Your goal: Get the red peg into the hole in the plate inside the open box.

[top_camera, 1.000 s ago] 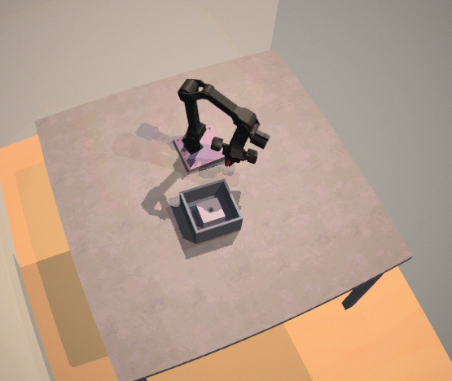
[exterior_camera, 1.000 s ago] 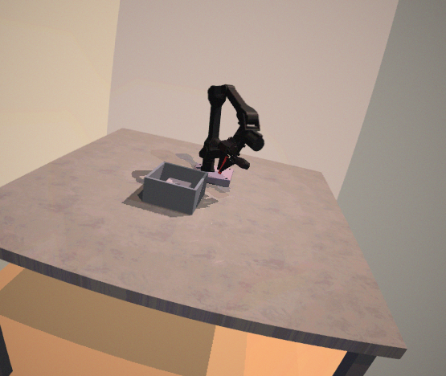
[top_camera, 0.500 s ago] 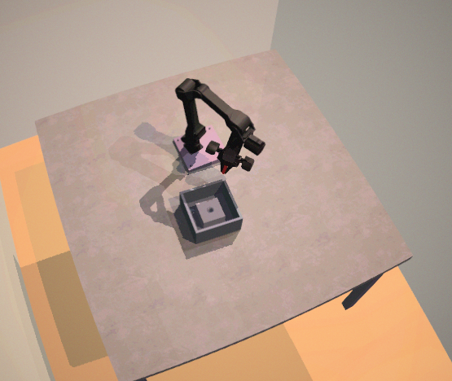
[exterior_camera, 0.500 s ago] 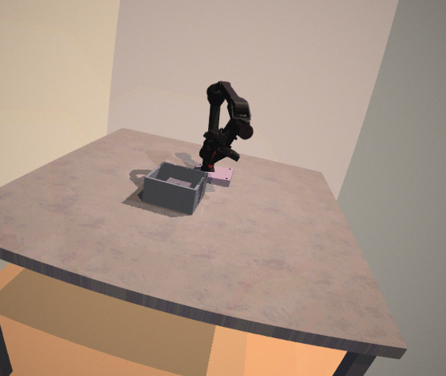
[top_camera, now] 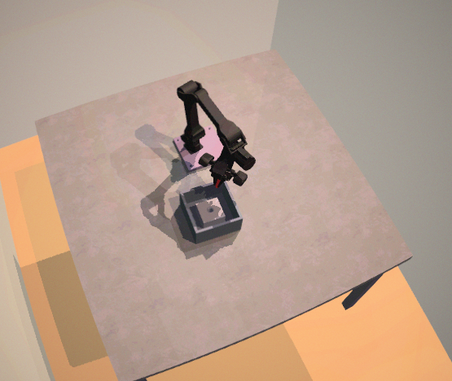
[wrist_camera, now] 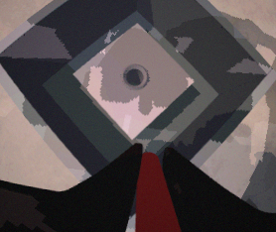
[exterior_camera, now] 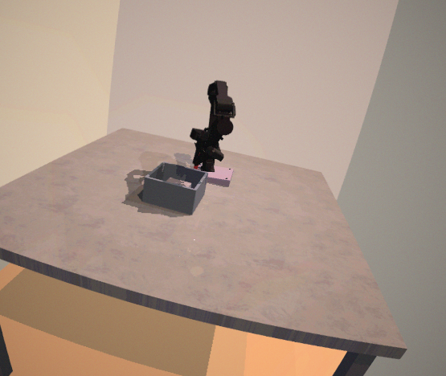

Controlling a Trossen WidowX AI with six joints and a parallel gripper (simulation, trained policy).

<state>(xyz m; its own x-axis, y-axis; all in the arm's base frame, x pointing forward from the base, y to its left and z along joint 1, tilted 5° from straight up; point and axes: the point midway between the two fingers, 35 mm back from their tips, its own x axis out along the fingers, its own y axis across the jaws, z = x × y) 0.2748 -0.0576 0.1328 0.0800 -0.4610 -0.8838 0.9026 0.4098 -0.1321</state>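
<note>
Right now the plate is 90 mm below my gripper tip, 50 mm to the right of it and 40 mm ahead of it. From my gripper tip the other things lie so: grey box (100 mm below, 50 mm to the right, 40 mm ahead); red peg (20 mm to the left, 20 mm above, 10 mm behind).
</note>
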